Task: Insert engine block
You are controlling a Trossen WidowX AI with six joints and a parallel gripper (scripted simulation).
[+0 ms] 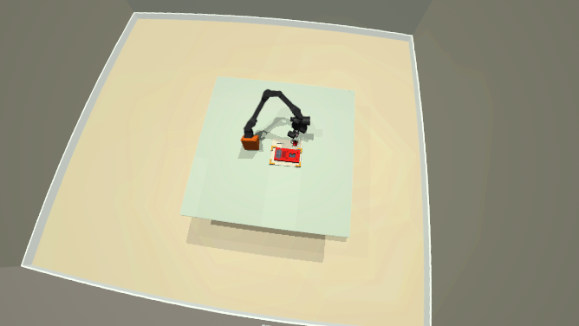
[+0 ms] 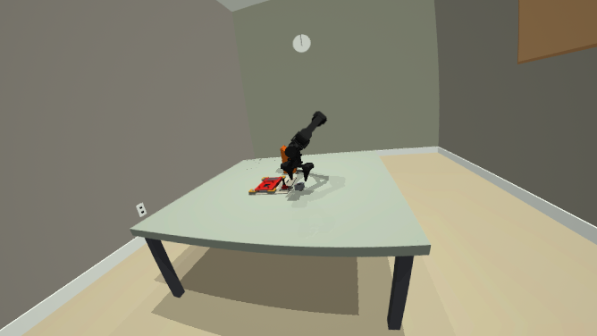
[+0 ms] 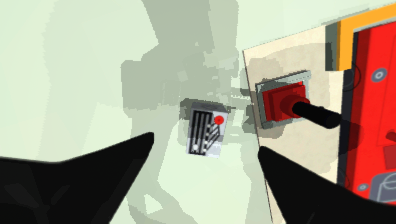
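Now: gripper tip 3 cm above the engine block.
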